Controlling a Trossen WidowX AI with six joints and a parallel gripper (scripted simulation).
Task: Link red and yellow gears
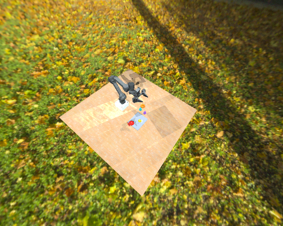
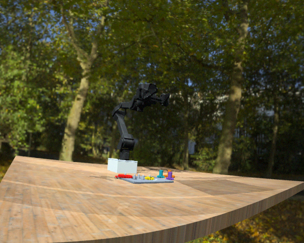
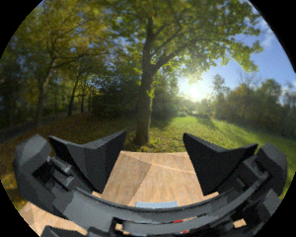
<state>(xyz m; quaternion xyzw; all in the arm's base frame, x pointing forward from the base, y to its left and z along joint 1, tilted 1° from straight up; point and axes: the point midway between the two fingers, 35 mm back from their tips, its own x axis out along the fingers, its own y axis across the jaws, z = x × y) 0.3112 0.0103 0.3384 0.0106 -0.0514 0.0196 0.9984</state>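
My gripper tip is 130 mm past the orange gear, 170 mm to the right of it and 400 mm above it. The rest, counted from my gripper tip: yellow gear (40 mm to the right, 400 mm below); then purple gear (40 mm behind, 100 mm to the left, 400 mm below); then grey board (20 mm behind, 50 mm to the right, 410 mm below).
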